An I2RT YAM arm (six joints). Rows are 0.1 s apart.
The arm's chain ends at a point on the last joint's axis. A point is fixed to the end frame.
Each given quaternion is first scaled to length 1.
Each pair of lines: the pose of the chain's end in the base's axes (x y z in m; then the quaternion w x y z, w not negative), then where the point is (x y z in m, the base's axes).
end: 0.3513 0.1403 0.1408 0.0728 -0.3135 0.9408 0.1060
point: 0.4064 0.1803 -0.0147
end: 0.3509 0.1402 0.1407 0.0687 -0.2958 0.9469 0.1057
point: 0.4055 0.1779 -0.0155
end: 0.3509 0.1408 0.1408 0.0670 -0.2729 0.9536 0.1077
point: 0.4056 0.1767 -0.0158
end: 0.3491 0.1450 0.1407 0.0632 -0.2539 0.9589 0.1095
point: 0.4031 0.1792 -0.0165
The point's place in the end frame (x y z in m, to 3 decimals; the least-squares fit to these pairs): -0.035 -0.026 0.164
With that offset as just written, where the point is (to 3 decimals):
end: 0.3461 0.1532 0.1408 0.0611 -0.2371 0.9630 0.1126
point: 0.400 0.187 -0.017
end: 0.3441 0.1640 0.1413 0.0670 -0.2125 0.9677 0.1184
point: 0.400 0.197 -0.016
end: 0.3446 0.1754 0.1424 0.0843 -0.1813 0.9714 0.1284
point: 0.406 0.209 -0.012
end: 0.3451 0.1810 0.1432 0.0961 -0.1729 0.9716 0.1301
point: 0.410 0.215 -0.010
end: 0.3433 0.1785 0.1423 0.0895 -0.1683 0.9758 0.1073
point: 0.408 0.205 -0.013
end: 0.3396 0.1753 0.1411 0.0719 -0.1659 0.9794 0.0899
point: 0.399 0.195 -0.017
